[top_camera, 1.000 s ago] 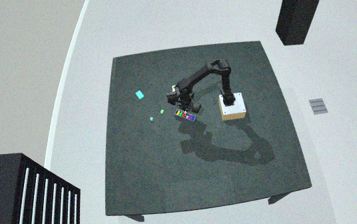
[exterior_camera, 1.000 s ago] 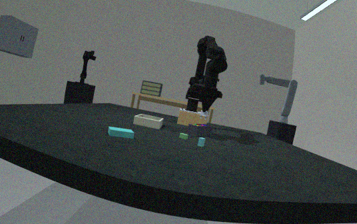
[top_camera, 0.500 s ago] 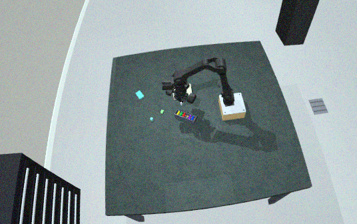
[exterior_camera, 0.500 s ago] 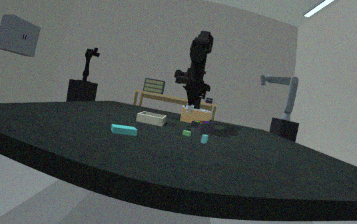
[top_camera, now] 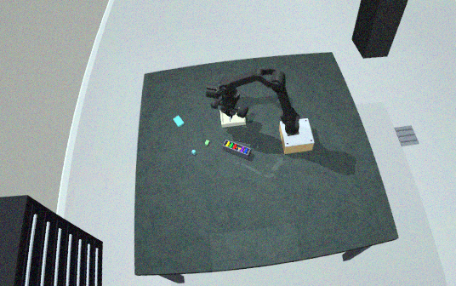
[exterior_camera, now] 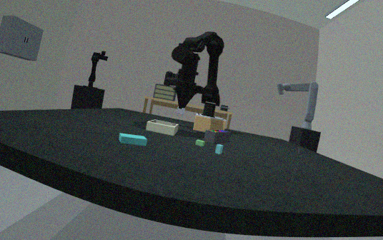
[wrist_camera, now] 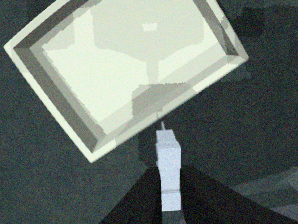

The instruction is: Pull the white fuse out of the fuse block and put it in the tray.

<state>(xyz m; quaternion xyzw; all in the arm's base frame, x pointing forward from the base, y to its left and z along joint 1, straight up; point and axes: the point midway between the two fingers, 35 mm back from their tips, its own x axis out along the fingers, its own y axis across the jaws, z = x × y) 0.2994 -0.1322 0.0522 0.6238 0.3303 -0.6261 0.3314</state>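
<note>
Right now the cream tray is 90 mm below my gripper tip, 50 mm to the right of it and 10 mm behind it. Also, from my gripper tip: small cyan cube: 220 mm ahead, 130 mm to the left, 80 mm below; small green cube: 150 mm ahead, 90 mm below, 80 mm to the left.
</note>
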